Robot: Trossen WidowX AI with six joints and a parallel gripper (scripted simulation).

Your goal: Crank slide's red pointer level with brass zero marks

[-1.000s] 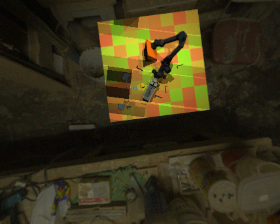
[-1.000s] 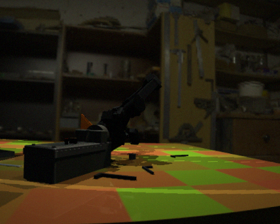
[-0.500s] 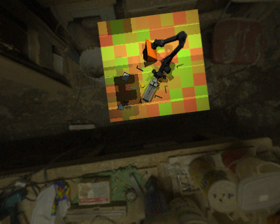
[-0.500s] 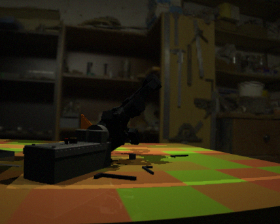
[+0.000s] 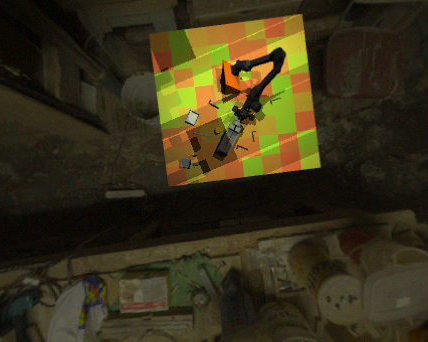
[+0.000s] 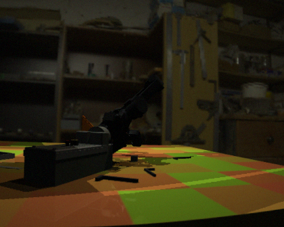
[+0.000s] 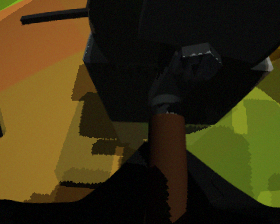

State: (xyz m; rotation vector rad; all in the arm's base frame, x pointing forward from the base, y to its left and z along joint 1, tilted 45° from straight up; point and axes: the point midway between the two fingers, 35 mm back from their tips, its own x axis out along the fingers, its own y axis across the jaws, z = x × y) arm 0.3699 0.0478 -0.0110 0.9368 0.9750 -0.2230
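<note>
Now: the brown crank handle 10 mm behind my gripper tip, 10 mm to the left of it and 30 mm above it. Round my gripper tip: yellow disc 40 mm ahead, 170 mm to the right, 20 mm below; then red pointer 160 mm ahead, 110 mm to the right, 50 mm above; then small cube 90 mm behind, 110 mm to the left, 20 mm below.
</note>
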